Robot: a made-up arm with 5 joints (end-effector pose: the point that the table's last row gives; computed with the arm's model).
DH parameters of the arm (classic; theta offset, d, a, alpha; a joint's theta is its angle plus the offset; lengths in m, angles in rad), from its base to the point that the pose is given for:
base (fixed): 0 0 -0.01 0
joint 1: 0 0.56 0.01 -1.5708
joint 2: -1.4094 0 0.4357 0
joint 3: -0.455 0 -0.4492 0
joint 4: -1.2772 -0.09 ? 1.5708
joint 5: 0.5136 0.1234 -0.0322 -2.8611
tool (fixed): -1.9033 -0.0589 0 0
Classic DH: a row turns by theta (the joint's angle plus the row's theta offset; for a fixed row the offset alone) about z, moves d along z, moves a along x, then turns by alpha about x.
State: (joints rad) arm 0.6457 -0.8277 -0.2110 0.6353 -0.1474
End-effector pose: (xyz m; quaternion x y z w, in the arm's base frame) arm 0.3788 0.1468 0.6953 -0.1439 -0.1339 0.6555 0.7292
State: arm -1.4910 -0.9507 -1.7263 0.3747 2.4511
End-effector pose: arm -0.1021 0.1525 1.5082 0.1607 -0.8815 -0.4304 0.1094
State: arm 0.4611 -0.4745 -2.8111 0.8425 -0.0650
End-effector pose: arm -0.2463 -0.2499 1.6234 -0.1913 -0.8904 0.1358 0.3902
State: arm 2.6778 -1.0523 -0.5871 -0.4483 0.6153
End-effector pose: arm -0.1137 0.1928 1.2029 0.7515 -0.2528 0.5886 0.1579
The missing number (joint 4, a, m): -0.14
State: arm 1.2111 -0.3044 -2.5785 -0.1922 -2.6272
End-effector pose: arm -0.0273 -0.1995 1.6289 -0.8706 -0.4788 -0.1128 0.0019
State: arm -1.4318 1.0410 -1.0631 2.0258 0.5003
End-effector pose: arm -0.0887 -0.3467 0.2354 0.6347 0.6367 -0.1948 0.3922
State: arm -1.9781 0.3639 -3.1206 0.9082 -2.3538
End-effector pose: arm -0.2195 -0.3477 1.5751 -0.5199 0.6998 0.2810 0.4013
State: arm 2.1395 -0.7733 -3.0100 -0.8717 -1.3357
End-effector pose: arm 0.4815 -0.6251 1.0200 0.0910 -0.6466 -0.6162 0.4405
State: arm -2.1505 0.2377 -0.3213 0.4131 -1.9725
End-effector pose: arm -0.2998 -0.3334 0.3218 0.0283 -0.0090 0.2723 0.9618
